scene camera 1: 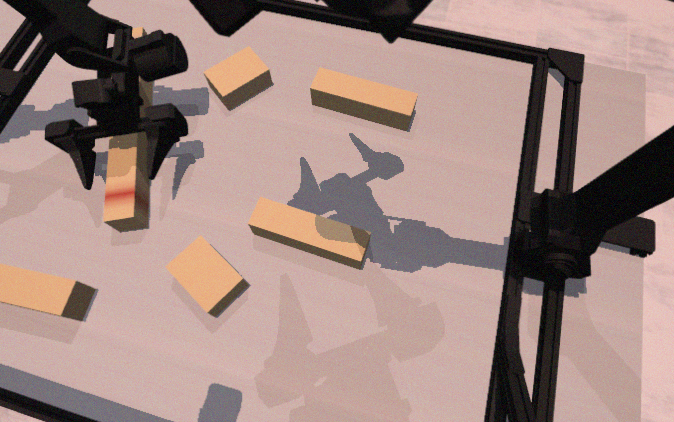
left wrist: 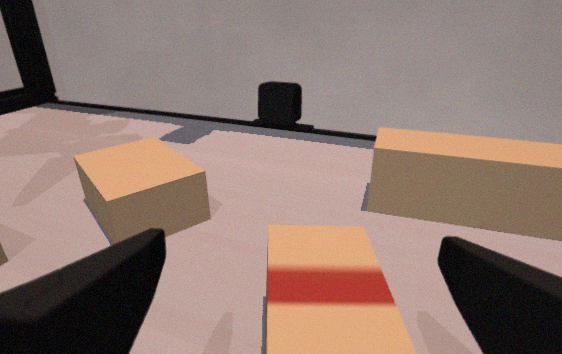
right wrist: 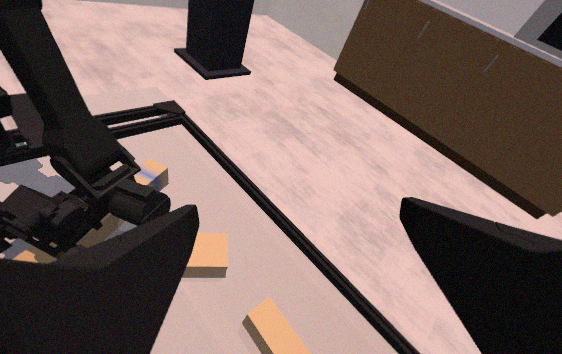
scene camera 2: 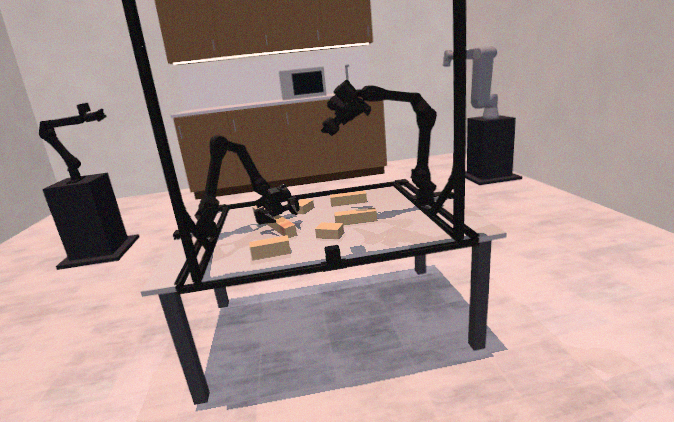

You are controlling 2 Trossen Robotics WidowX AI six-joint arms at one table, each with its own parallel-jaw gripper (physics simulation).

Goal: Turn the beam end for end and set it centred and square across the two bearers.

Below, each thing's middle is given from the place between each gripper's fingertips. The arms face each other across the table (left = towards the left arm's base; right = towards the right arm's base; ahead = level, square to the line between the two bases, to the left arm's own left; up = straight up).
Labels:
Now: the long beam (scene camera 1: pixel 126 207) 350 mm below my right hand, 280 mm to the left of it and 50 mm behind it.
The long beam lies 12 cm ahead of my left hand, 6 cm to the left of it and 4 cm below it.

